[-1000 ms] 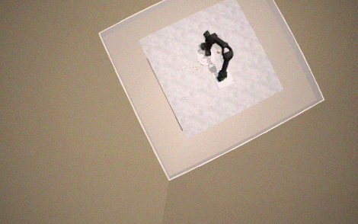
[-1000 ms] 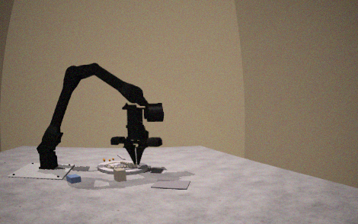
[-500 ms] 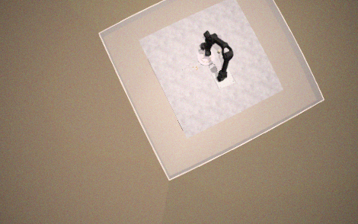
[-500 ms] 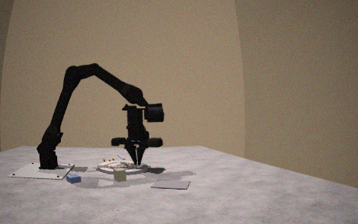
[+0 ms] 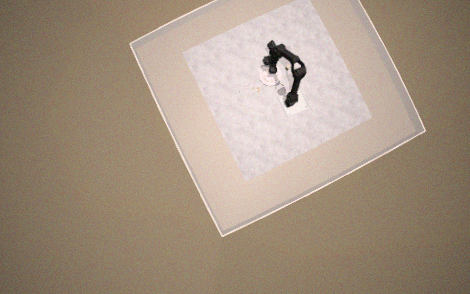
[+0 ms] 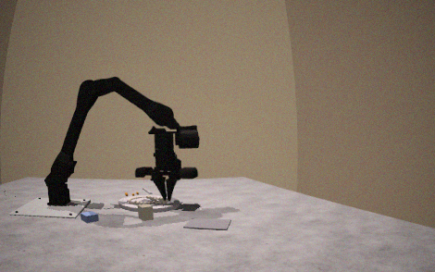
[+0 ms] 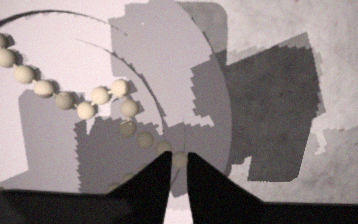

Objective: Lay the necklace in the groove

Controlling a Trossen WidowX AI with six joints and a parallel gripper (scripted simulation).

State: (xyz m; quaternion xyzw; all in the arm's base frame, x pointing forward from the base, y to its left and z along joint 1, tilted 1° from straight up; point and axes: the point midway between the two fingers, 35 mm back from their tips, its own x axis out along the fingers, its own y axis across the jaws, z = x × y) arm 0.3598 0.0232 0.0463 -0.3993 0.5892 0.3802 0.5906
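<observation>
Now: the round bead board 6 cm behind my gripper tip, 3 cm to the left of it and 1 cm below it. The rest, counted from my gripper tip: flat grey plate: 20 cm to the right, 9 cm ahead, 2 cm below; then cream cube: 14 cm to the right, 6 cm behind; then blue block: 21 cm behind, 17 cm to the right, 1 cm below.
</observation>
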